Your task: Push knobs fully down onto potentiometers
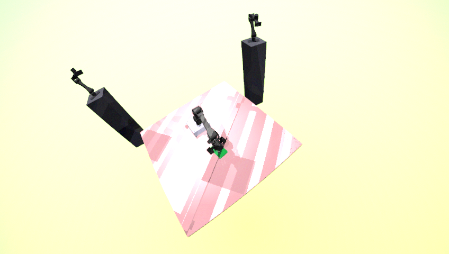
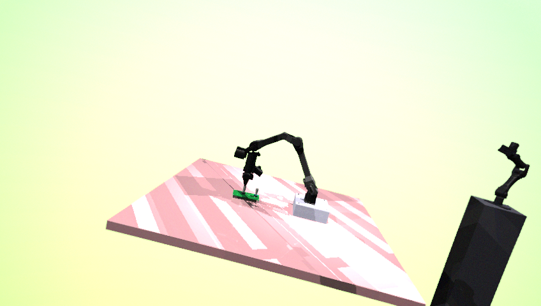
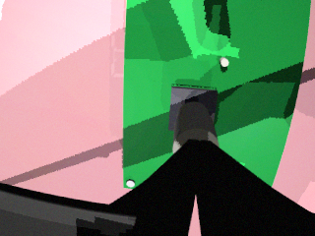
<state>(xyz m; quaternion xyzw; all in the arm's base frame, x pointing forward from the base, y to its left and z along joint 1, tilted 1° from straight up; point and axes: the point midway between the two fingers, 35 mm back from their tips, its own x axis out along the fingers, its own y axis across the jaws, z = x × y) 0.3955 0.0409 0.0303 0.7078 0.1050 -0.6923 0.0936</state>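
Now: gripper tip 2 cm above the knob.
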